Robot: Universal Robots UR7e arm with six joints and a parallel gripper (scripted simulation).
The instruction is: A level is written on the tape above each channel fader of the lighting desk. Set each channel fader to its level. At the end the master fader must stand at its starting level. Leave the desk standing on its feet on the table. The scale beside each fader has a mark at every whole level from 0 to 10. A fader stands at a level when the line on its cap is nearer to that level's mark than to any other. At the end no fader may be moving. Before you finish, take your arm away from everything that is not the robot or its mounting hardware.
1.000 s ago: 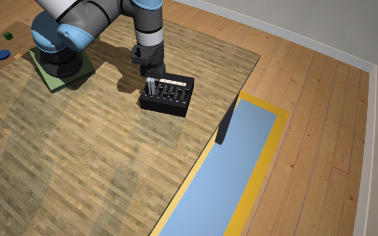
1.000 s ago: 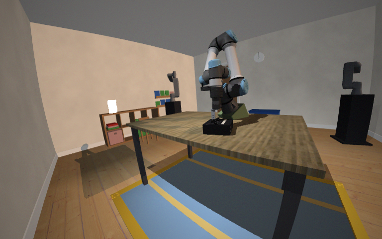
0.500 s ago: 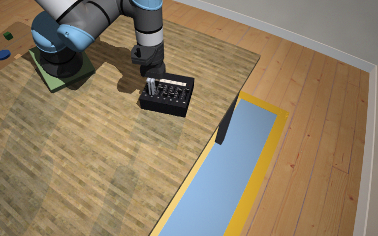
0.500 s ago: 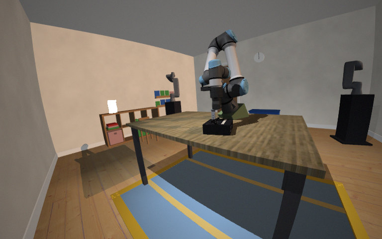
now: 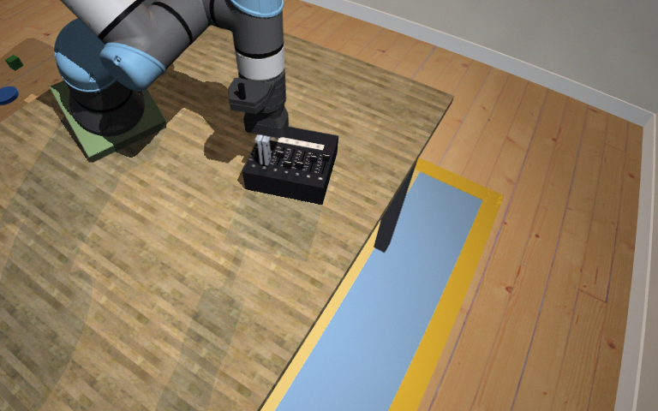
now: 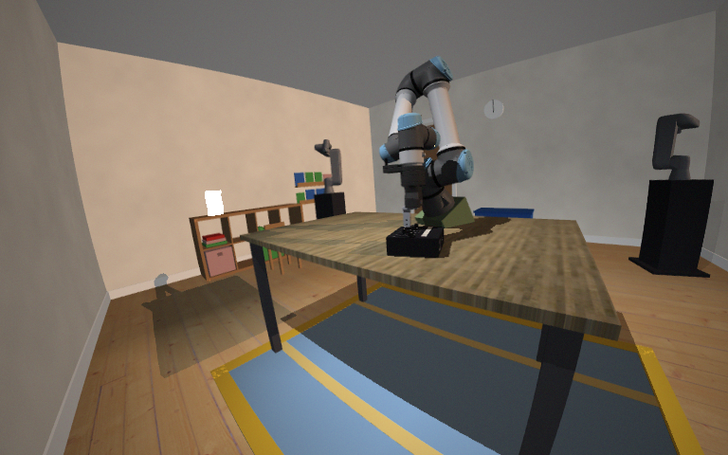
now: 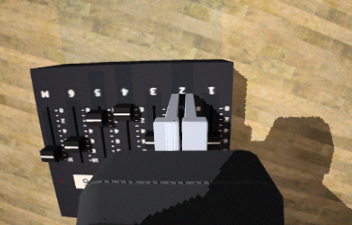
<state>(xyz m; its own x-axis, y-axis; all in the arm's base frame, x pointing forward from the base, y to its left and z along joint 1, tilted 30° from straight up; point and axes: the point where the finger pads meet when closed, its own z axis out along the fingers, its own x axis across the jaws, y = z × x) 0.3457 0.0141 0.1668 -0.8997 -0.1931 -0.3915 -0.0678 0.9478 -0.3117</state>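
The channel 5 fader cap is 7 cm ahead of my hand, 1 cm to the left of it and 1 cm below it. From my hand the other things lie so: channel 6 fader cap (9 cm ahead, 4 cm to the left, 1 cm below); then master fader cap (11 cm ahead, 5 cm to the left, 1 cm below).
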